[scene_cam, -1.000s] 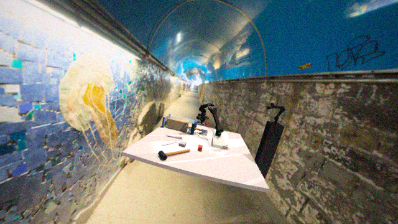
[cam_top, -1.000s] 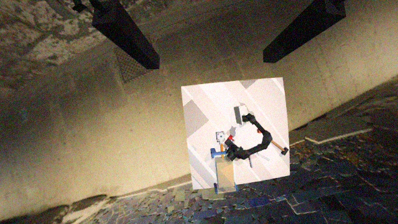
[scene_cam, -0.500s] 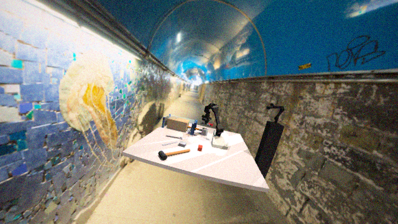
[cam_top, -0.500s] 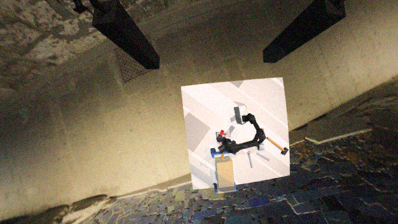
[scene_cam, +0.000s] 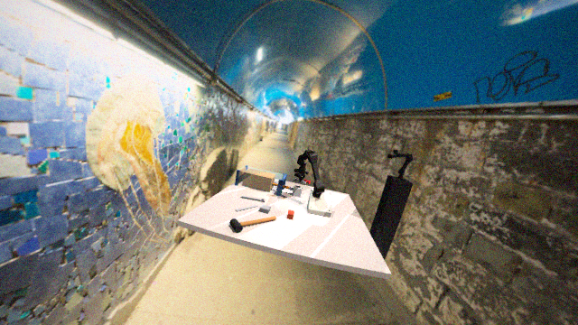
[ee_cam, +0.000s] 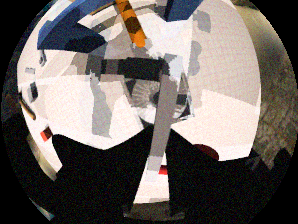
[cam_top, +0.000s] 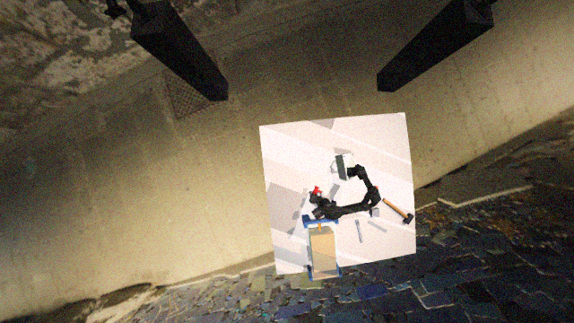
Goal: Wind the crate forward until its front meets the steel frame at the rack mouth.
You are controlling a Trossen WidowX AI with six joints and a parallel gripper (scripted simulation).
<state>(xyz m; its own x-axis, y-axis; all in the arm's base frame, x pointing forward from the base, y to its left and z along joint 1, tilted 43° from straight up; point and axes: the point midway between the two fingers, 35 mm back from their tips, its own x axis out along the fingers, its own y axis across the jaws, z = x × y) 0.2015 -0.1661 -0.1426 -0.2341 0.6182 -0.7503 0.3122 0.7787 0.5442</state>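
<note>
The dark red knob is 60 mm behind my gripper tip, 20 mm to the right of it and 10 mm above it. Also, from my gripper tip: winch handle: 10 mm behind; hand winch: 20 mm to the right, 120 mm below; blue steel frame: 170 mm ahead, 10 mm to the left, 50 mm below.
</note>
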